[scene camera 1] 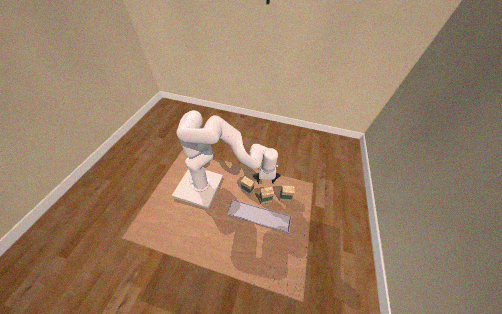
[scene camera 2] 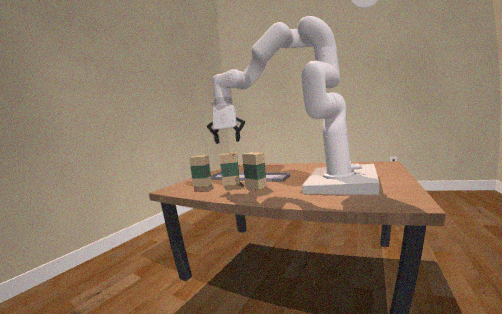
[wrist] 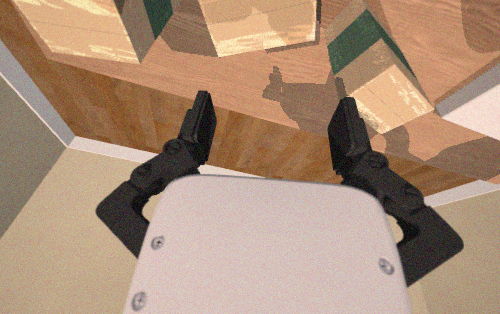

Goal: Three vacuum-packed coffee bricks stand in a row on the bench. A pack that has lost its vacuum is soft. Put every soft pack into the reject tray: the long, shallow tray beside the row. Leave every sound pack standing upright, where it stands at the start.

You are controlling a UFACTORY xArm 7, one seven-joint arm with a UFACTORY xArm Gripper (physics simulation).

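Places are measured from the arm's base along level axes (x down, y right, z back), in centimetres.
Pixels of known places: gripper, fingertip midpoint: [scene camera 1: 265,182] [scene camera 2: 227,142] [wrist: 272,109]; arm's base, origin of the base link: [scene camera 1: 201,183] [scene camera 2: 338,174].
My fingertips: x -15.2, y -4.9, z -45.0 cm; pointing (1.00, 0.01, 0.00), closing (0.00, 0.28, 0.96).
Observation:
Ahead of a thing's pixels: the offset from my fingertips to its top centre. Level surfaces: height alone.
Three upright tan coffee bricks with green bands stand on the bench: the one nearest the arm's base [scene camera 1: 247,185] [scene camera 2: 254,170] [wrist: 392,97], the middle one {dz -2.4, dx +5.2, dy +3.2 cm} [scene camera 1: 267,194] [scene camera 2: 230,169] [wrist: 260,25] and the far one {dz -15.6, dx +5.2, dy -1.9 cm} [scene camera 1: 287,192] [scene camera 2: 201,171] [wrist: 85,30]. The near one is turned relative to the others. Which packs are soft cannot be told. The long, shallow reject tray {dz -0.7, dx +17.8, dy +15.2 cm} [scene camera 1: 260,216] [scene camera 2: 280,177] lies beside the row, with no pack in it. My gripper [scene camera 1: 266,181] [scene camera 2: 227,140] [wrist: 272,109] is open and empty, above the height of the pack tops.
The arm's white base plate [scene camera 1: 191,196] [scene camera 2: 340,187] [wrist: 477,112] sits on the wooden bench {dx +19.3 cm} [scene camera 1: 165,225] [scene camera 2: 295,209], on the near brick's side of the row. The bench edge [wrist: 180,92] runs across the wrist view, with the floor beyond it.

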